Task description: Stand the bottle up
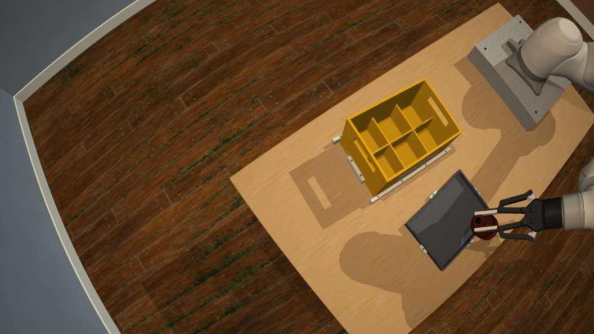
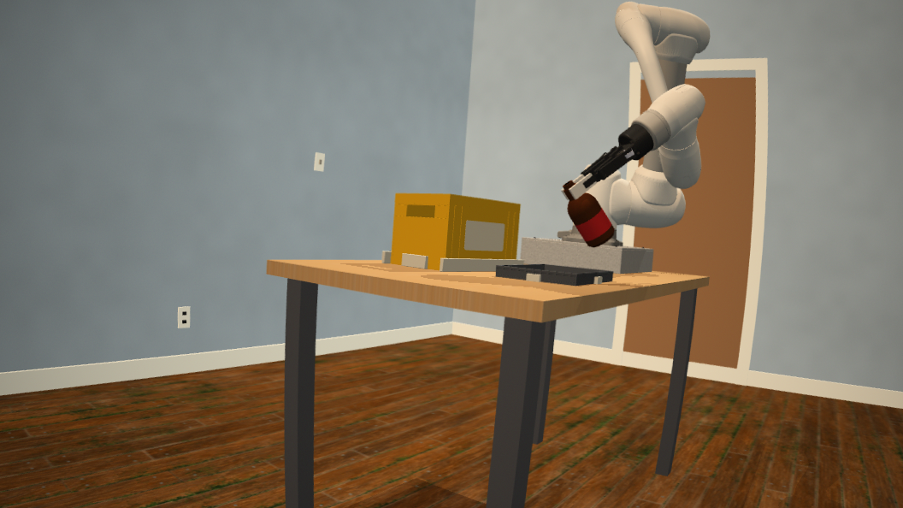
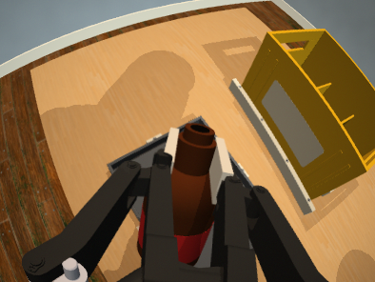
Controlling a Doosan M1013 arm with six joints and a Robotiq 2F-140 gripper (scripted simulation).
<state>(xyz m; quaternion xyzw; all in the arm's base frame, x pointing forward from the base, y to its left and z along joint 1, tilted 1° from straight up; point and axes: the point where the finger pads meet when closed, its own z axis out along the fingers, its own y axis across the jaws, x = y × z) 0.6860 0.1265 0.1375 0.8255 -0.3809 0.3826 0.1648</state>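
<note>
My gripper is now 1 cm past the bottle, 1 cm to the right of it and 5 cm above it. Also, from my hand: yellow crate (5 cm behind, 32 cm to the right, 13 cm below); dark grey tray (1 cm behind, 4 cm to the right, 20 cm below).
</note>
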